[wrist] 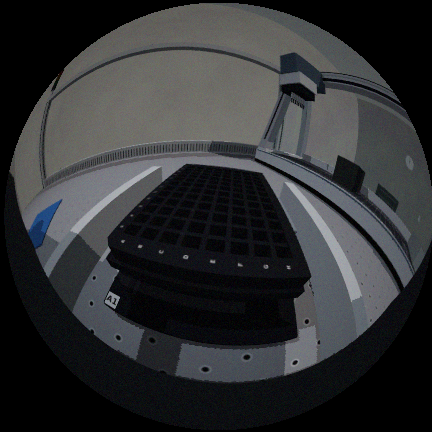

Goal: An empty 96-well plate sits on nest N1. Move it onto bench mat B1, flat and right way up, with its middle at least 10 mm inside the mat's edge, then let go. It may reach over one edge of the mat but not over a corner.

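Places are measured from the arm's base along level axes (x ahead, y left, z up), in millimetres.
Pixels of known places: gripper, fingertip midpoint: (220, 181).
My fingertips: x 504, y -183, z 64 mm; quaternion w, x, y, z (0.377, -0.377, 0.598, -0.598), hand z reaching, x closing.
Ahead of a thing's pixels: the offset from my fingertips to its top centre. "*": to the spot under its first point. Level surfaces: height alone.
The black 96-well plate {dx -21, dy +10, dz +4 mm} (207, 215) is in the middle of the wrist view, level and right way up, its lettered row toward the camera. My gripper (220, 181) is shut on it, one pale finger along each long side. The plate is held a little above nest N1 {dx -21, dy +10, dz -36 mm} (200, 322), a black block with a white A1 label, which shows below the plate's near edge. The plate hides most of the nest. A blue flat piece {* dx +57, dy +301, dz -49 mm} (46, 224) shows at the far left; I cannot tell whether it is mat B1.
A grey upright frame with a dark blue-and-white head {* dx +187, dy -288, dz +295 mm} (299, 77) stands at the back right. A long rail (320, 189) runs down the right side, with a dark box {* dx +14, dy -332, dz +35 mm} (348, 173) beside it. A ribbed strip {* dx +500, dy +110, dz -32 mm} (150, 149) runs along the back. Holes dot the bench deck {dz -51 mm} (225, 362).
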